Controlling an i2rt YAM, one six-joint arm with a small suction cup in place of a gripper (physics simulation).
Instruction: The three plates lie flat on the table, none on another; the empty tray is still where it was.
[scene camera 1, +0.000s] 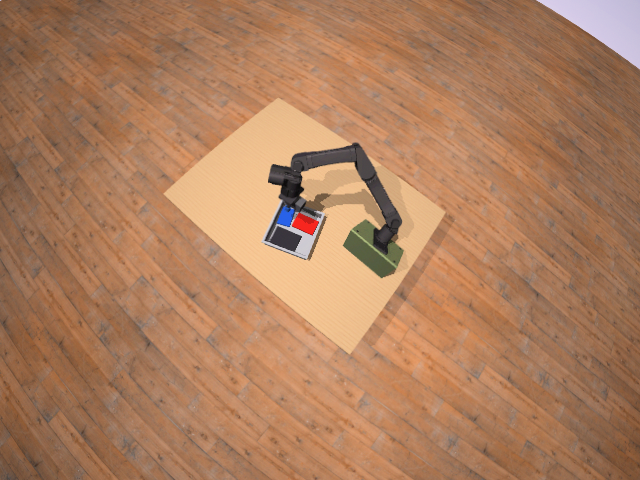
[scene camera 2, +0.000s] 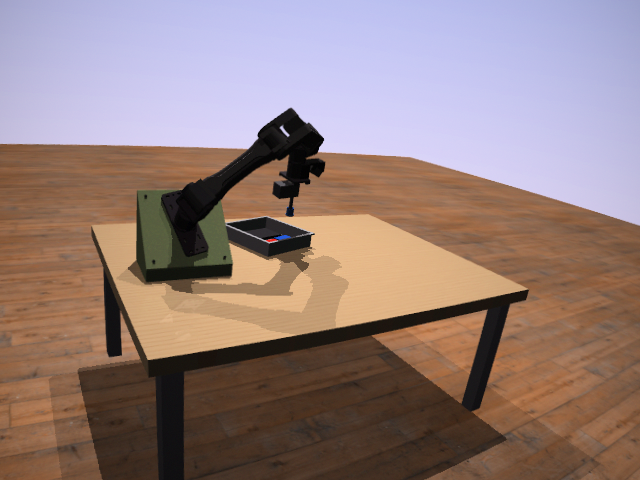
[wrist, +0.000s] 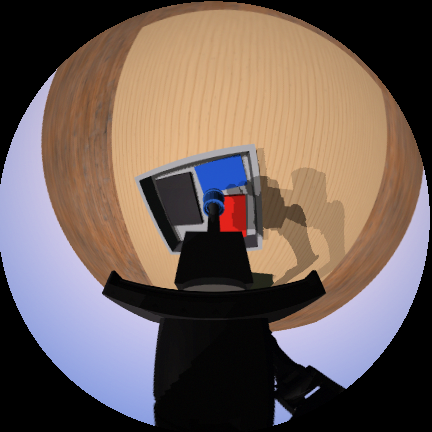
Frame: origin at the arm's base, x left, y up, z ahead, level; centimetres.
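Seen in the pictures: hand at its tool point: (scene camera 1: 287, 209) (scene camera 2: 289, 214) (wrist: 213, 197); arm's base at its link origin: (scene camera 1: 379, 241) (scene camera 2: 184, 223).
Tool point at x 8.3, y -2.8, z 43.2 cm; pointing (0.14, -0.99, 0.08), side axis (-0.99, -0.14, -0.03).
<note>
Pixels of each thing's top centre, then the offset from my tool point to it. Level surfaces: height alone.
- grey tray at its top centre: (wrist: 198, 214) (scene camera 2: 267, 228) (scene camera 1: 293, 227) dx +3.9, dy -5.5, dz -5.9 cm
- blue plate at its top centre: (wrist: 220, 174) (scene camera 2: 289, 239) (scene camera 1: 286, 216) dx -0.2, dy -9.2, dz +1.2 cm
- red plate at its top centre: (wrist: 228, 218) (scene camera 2: 269, 244) (scene camera 1: 305, 223) dx -2.0, dy -9.2, dz -8.8 cm
- larger black plate at its top centre: (wrist: 178, 202) (scene camera 2: 260, 233) (scene camera 1: 285, 238) dx +9.8, dy -9.3, dz -5.0 cm
- wooden table at its surface level: dy -10.5 cm
The grey tray (scene camera 1: 316, 237) (scene camera 2: 289, 246) (wrist: 195, 157) stands on the table with the three plates lying flat inside it, side by side. The blue plate (scene camera 1: 284, 219) (scene camera 2: 282, 237) (wrist: 220, 172) and the red plate (scene camera 1: 305, 223) (scene camera 2: 271, 240) (wrist: 235, 207) lie next to each other. The larger black plate (scene camera 1: 285, 239) (wrist: 178, 199) lies along the other side. My suction cup (scene camera 1: 288, 209) (scene camera 2: 290, 211) (wrist: 214, 201) points down above the tray, apart from the plates, with nothing on it. It hides a bit of the tray floor in the wrist view.
The green wedge-shaped base (scene camera 1: 369, 250) (scene camera 2: 147, 222) carries my arm beside the tray. The wooden table (scene camera 1: 232, 155) (scene camera 2: 413, 273) (wrist: 200, 90) bears the arm's shadow. The tray's raised walls surround the plates.
</note>
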